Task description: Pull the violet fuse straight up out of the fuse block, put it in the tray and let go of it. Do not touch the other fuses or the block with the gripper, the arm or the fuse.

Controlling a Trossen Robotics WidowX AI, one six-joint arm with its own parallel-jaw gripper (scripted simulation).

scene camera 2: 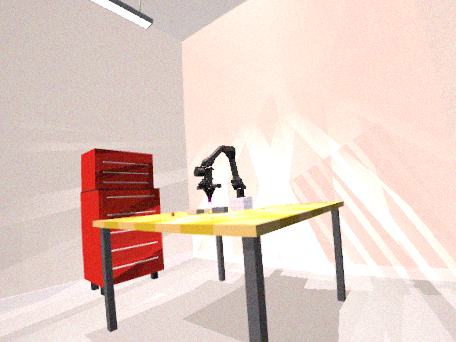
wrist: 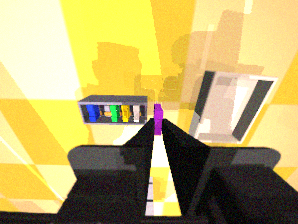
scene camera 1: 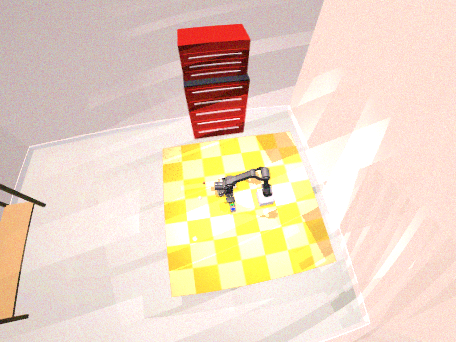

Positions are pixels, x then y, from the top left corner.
Labels:
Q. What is my gripper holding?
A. A violet fuse.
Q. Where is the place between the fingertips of my gripper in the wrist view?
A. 157, 122

